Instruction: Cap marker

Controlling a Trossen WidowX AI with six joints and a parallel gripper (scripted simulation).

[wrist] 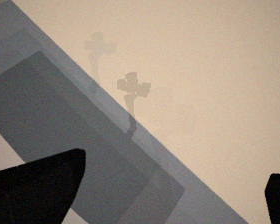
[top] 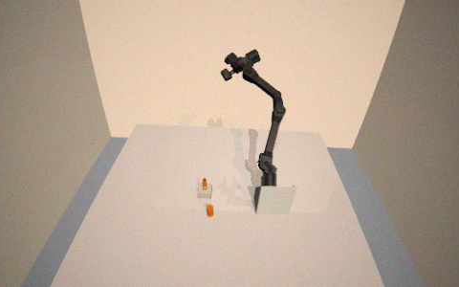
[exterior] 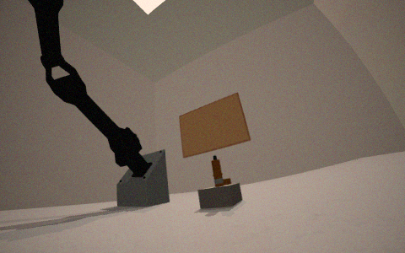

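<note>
Now: the orange cap 6 cm ahead of my gripper tip, 69 cm to the left of it and 39 cm below it. Also, from my gripper tip: brown-orange marker: 10 cm ahead, 56 cm to the left, 34 cm below; then grey holder block: 10 cm ahead, 56 cm to the left, 40 cm below.
</note>
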